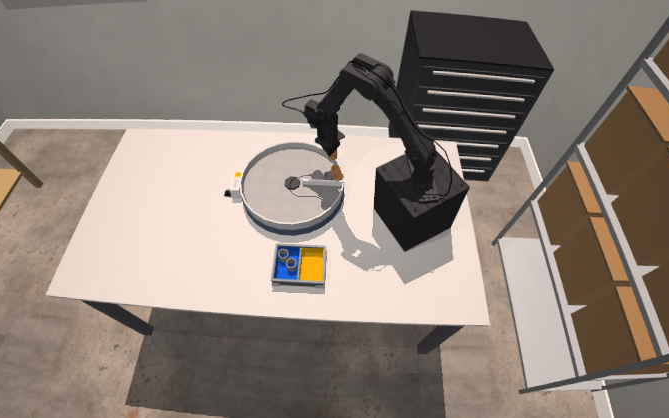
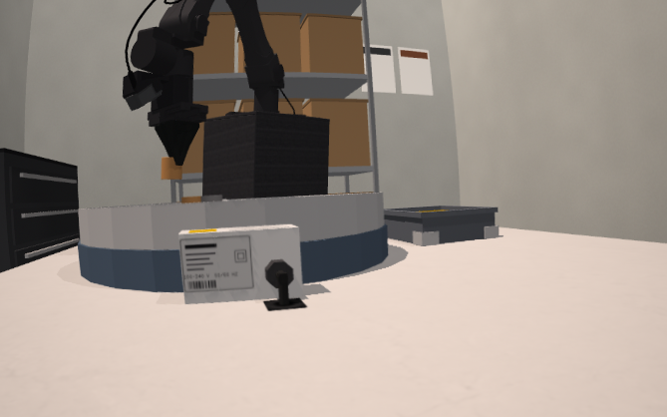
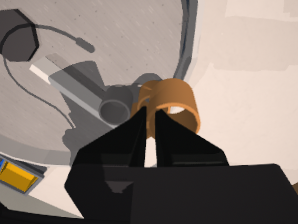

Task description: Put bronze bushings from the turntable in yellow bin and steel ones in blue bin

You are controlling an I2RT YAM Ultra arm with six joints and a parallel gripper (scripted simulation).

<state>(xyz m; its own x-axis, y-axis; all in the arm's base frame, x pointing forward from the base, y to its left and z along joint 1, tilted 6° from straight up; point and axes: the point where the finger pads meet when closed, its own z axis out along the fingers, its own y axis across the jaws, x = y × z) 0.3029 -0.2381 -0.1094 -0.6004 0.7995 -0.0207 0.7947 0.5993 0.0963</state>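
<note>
My hand is 100 mm short of the yellow bin, 420 mm to the right of it and 140 mm above it. The rest, counted from my hand: blue bin: 190 mm ahead, 410 mm to the left, 140 mm below; round grey turntable: 160 mm ahead, 60 mm to the left, 100 mm below.
</note>
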